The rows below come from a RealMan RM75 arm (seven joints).
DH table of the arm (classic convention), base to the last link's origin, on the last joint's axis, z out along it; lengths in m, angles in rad. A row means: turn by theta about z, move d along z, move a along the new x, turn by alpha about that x. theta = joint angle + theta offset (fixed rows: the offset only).
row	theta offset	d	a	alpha
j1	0	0.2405	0	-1.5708
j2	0	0	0	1.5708
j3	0	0.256	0	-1.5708
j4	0	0	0	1.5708
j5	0	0.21	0	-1.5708
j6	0	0	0	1.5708
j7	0	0.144	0	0
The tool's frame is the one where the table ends.
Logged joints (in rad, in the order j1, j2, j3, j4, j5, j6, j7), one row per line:
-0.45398 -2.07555 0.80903 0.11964 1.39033 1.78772 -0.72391
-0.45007 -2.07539 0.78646 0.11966 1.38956 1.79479 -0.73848
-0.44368 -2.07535 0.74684 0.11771 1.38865 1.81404 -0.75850
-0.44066 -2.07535 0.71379 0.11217 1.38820 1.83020 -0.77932
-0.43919 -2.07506 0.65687 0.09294 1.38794 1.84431 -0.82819
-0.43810 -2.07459 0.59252 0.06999 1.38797 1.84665 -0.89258
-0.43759 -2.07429 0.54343 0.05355 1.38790 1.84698 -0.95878
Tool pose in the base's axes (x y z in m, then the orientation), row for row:
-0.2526 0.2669 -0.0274 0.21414 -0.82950 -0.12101 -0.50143
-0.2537 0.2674 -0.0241 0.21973 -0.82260 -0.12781 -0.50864
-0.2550 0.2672 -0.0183 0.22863 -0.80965 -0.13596 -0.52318
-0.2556 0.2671 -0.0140 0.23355 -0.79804 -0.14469 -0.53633
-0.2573 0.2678 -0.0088 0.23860 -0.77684 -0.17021 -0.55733
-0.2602 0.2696 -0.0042 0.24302 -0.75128 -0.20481 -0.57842
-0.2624 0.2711 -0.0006 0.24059 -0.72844 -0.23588 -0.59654
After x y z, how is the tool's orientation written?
As a quaternion, w x y z.
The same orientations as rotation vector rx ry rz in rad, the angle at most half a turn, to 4 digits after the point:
-2.3013 -0.3357 -1.3911
-2.2754 -0.3535 -1.4070
-2.2291 -0.3743 -1.4404
-2.1915 -0.3973 -1.4728
-2.1276 -0.4662 -1.5264
-2.0529 -0.5597 -1.5806
-1.9930 -0.6454 -1.6321

